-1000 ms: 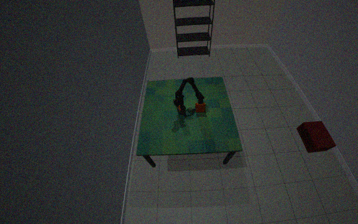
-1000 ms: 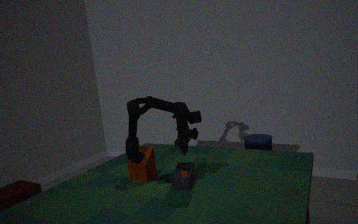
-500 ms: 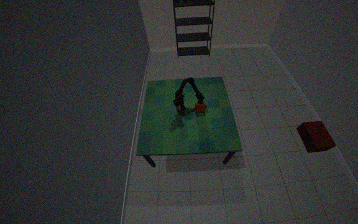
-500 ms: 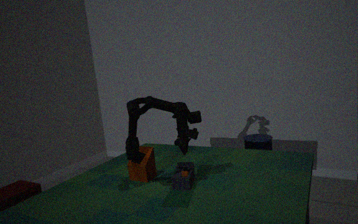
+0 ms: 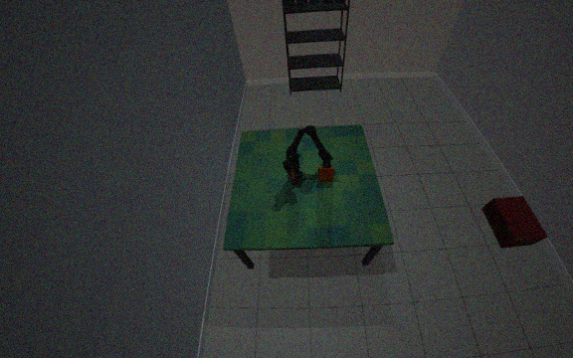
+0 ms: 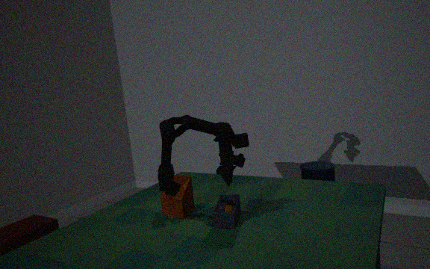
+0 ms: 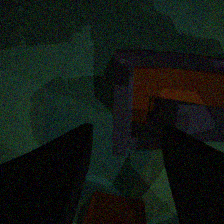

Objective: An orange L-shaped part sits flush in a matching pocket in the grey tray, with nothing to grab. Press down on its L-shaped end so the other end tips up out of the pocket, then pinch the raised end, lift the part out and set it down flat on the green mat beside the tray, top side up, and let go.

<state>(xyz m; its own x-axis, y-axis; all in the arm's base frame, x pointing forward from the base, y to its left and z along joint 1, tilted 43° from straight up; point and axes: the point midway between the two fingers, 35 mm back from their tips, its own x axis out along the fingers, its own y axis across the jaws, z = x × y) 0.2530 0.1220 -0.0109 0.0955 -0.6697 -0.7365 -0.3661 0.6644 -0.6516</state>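
Right now my gripper tip is 10 mm short of the orange L-shaped part, 40 mm to the left of it and 100 mm above it.
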